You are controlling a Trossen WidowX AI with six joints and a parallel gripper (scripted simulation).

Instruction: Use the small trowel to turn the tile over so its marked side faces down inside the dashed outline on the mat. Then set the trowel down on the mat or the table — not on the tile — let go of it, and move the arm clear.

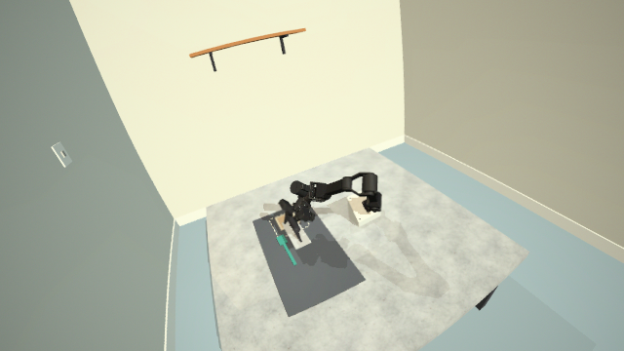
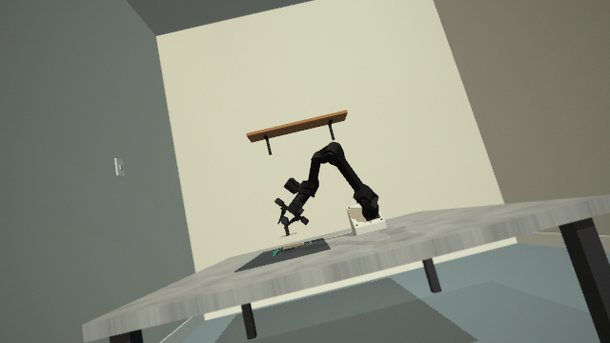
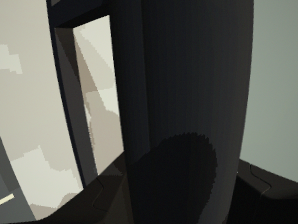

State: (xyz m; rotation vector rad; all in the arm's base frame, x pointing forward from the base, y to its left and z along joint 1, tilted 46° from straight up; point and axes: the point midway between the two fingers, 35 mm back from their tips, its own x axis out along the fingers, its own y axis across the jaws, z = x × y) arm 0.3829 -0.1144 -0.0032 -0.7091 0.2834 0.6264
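Right now my gripper tip is 11 cm above the teal t-shaped piece, 4 cm short of it and 2 cm to the right of it. The rest, counted from my gripper tip: dark mat: 13 cm below, 5 cm to the left, 1 cm behind; then trowel: 3 cm behind, 1 cm below; then tile: 16 cm to the right, 11 cm below, 4 cm behind.
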